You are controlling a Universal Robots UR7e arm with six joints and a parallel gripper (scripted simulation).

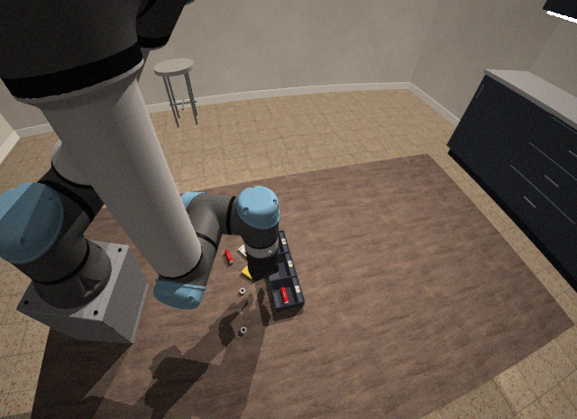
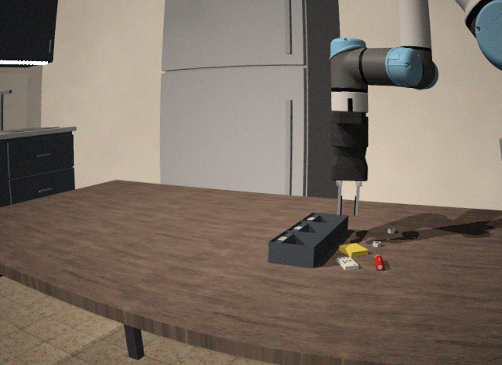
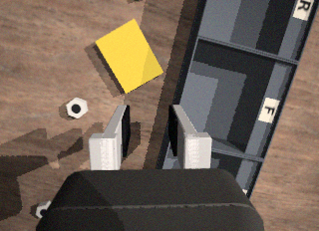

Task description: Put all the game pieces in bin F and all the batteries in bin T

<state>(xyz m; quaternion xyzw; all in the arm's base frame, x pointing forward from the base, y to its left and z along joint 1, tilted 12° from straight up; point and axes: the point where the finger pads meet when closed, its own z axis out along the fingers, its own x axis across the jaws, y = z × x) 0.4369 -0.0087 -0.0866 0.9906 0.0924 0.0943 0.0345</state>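
Now: the white domino 110 mm to the left of my hand, 80 mm below it and 30 mm behind it. Also, from my hand: dark three-compartment bin 60 mm below, 60 mm ahead, 20 mm to the left; then battery 70 mm to the right, 70 mm below, 50 mm ahead; then yellow block 80 mm below, 40 mm to the left, 20 mm behind.
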